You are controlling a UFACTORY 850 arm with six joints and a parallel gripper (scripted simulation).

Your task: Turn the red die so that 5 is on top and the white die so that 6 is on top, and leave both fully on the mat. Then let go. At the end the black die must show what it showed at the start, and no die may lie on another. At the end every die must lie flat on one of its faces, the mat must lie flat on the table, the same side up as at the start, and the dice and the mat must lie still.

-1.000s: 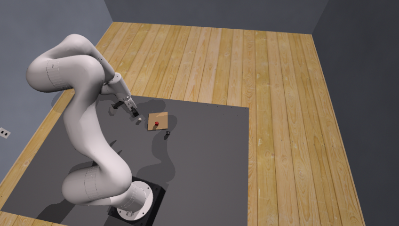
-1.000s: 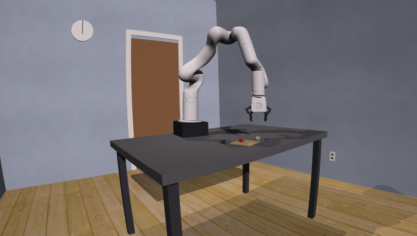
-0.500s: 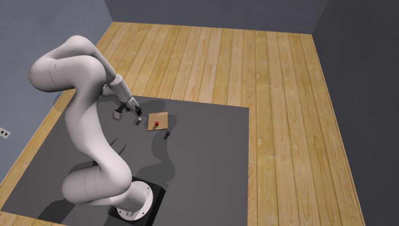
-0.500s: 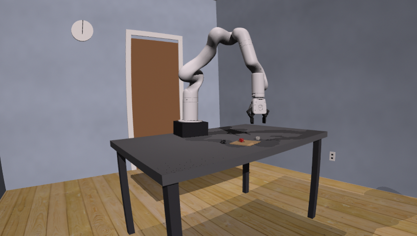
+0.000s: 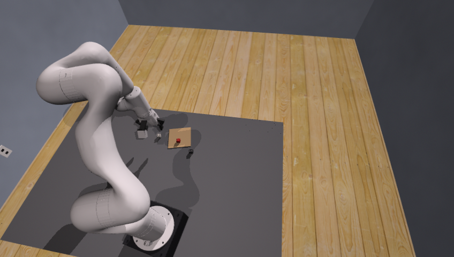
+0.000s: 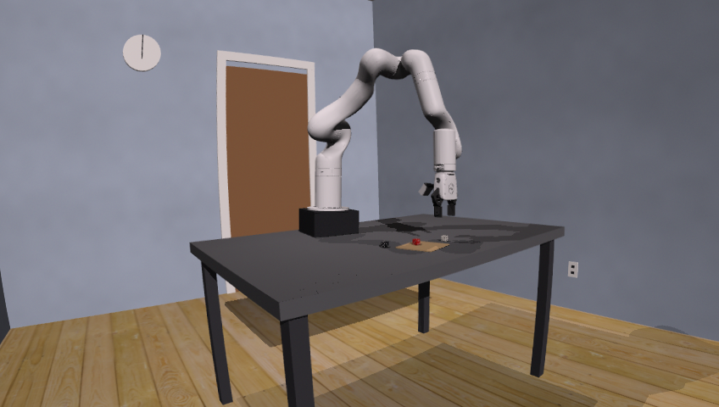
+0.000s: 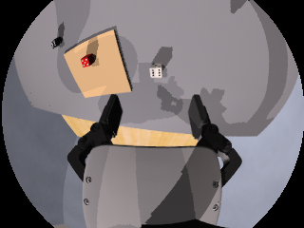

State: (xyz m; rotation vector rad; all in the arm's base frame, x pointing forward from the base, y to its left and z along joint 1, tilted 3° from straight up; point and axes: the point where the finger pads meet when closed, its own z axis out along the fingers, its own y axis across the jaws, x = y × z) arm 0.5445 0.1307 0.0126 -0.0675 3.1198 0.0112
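Right now the white die is 9 cm below my hand. Round my hand: red die 13 cm to the right, 9 cm below, 3 cm behind; tan mat 13 cm to the right, 10 cm below; black die 22 cm to the right, 10 cm behind, 9 cm below.
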